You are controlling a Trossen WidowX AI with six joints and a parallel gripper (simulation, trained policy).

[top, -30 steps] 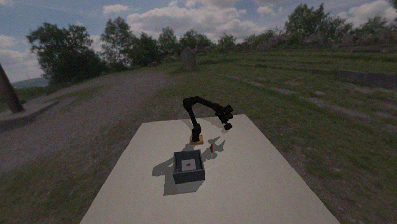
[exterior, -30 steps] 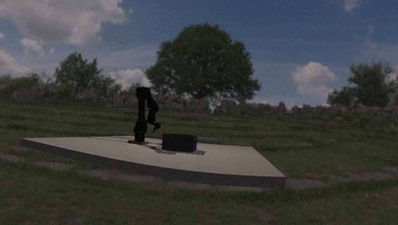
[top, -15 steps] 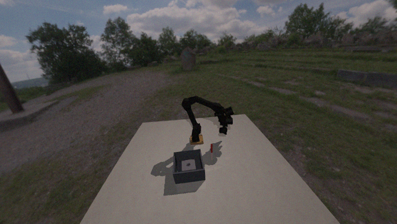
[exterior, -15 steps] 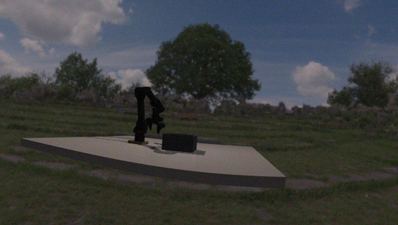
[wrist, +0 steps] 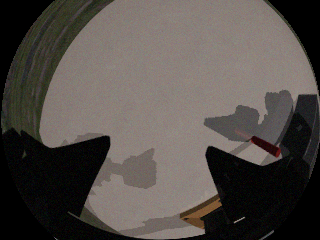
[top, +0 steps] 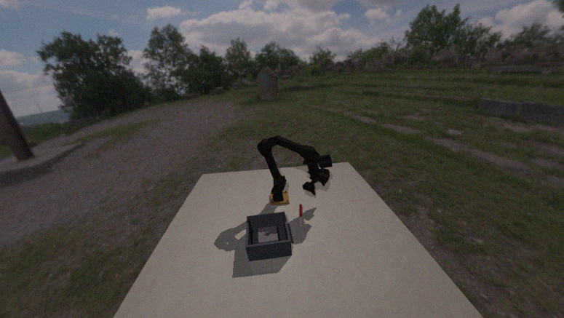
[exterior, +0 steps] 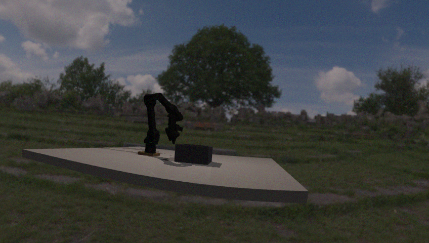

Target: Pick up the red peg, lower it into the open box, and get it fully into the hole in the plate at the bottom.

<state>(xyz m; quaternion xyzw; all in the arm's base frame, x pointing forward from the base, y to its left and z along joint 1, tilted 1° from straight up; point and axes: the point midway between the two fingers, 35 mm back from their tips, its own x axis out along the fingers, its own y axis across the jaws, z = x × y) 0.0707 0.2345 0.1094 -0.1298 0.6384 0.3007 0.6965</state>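
My gripper tip is 130 mm to the left of the red peg, 100 mm short of it and 50 mm above it. The rest, counted from my gripper tip: grey plate (320 mm to the right, 250 mm ahead, 40 mm below); then dark box (320 mm to the right, 250 mm ahead, 60 mm below).
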